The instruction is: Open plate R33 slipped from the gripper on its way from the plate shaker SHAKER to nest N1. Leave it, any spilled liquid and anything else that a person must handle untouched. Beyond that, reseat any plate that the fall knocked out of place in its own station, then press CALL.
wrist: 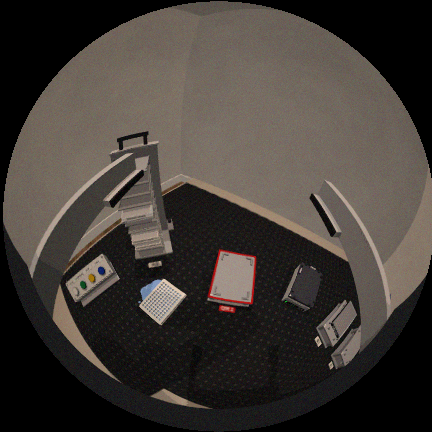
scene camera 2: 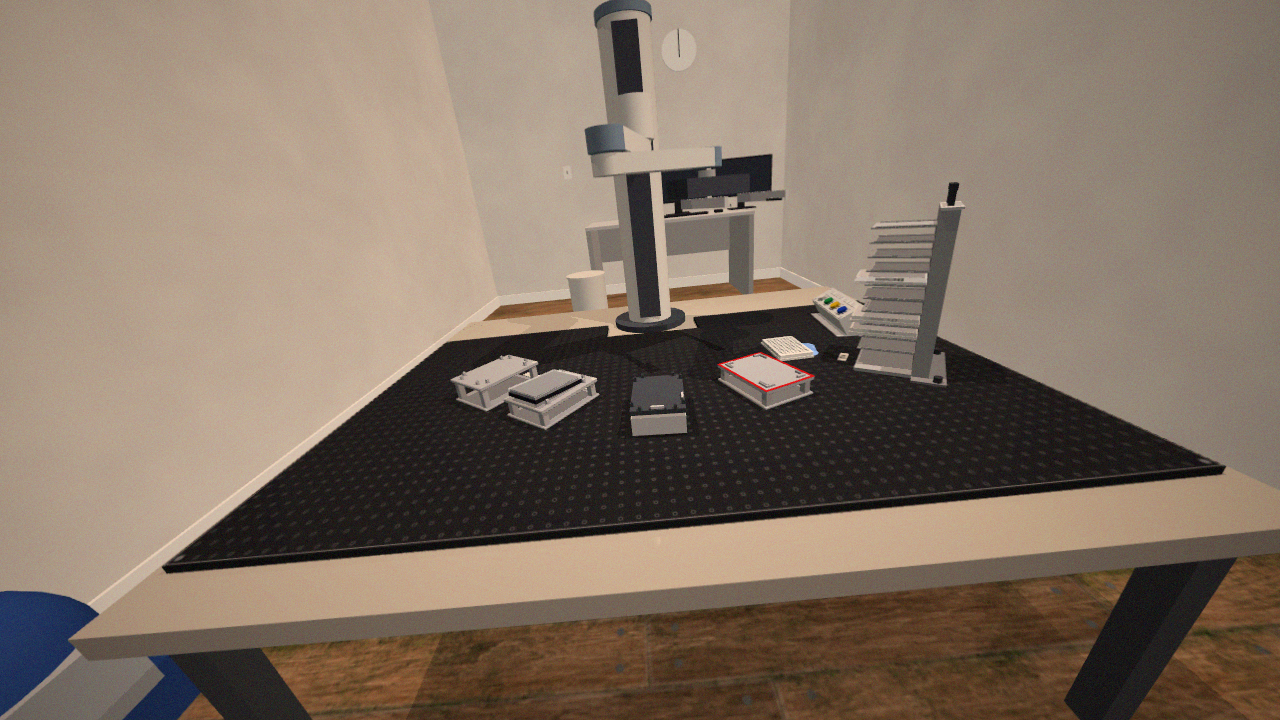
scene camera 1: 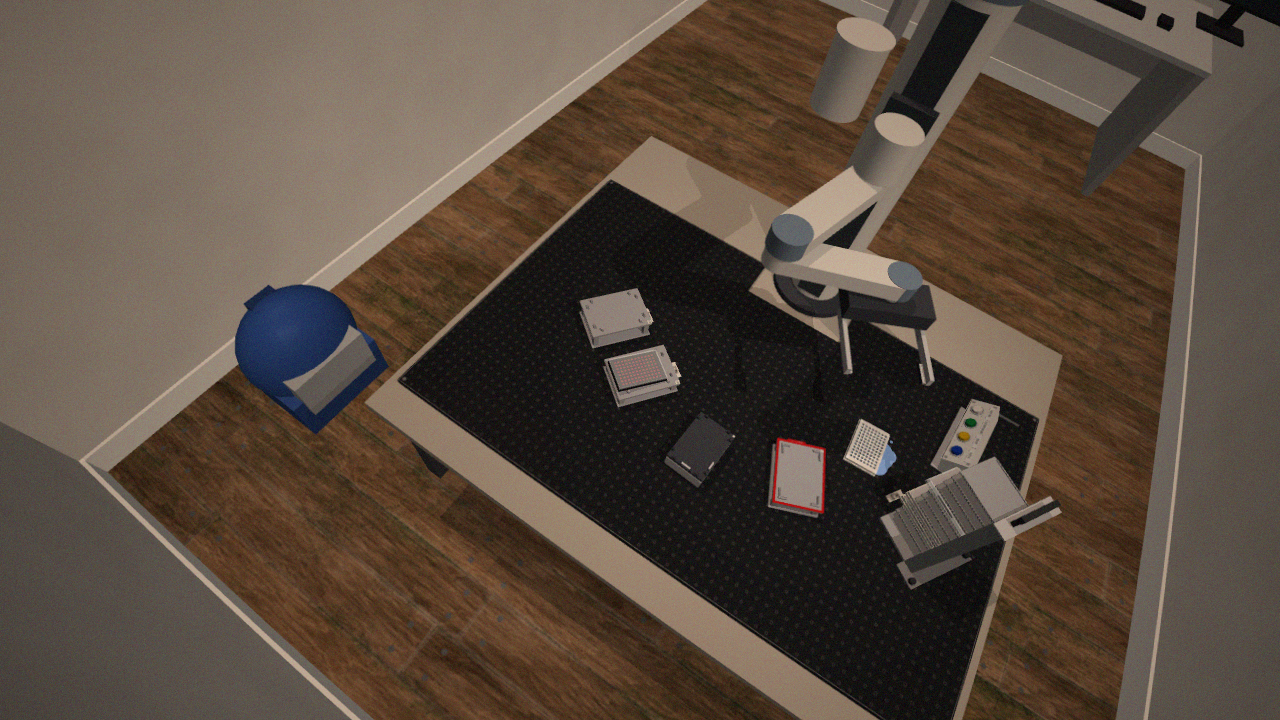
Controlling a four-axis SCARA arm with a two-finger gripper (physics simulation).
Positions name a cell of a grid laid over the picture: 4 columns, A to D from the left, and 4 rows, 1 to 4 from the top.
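Scene camera 1 shows my gripper (scene camera 1: C3), which carries nothing, together with a button panel (scene camera 1: D3) and a dark shaker (scene camera 1: C3). In scene camera 2 I find my gripper (scene camera 2: C2), the panel (scene camera 2: C2) and the shaker (scene camera 2: C3). The wrist view has the panel (wrist: A3) and the shaker (wrist: C3).
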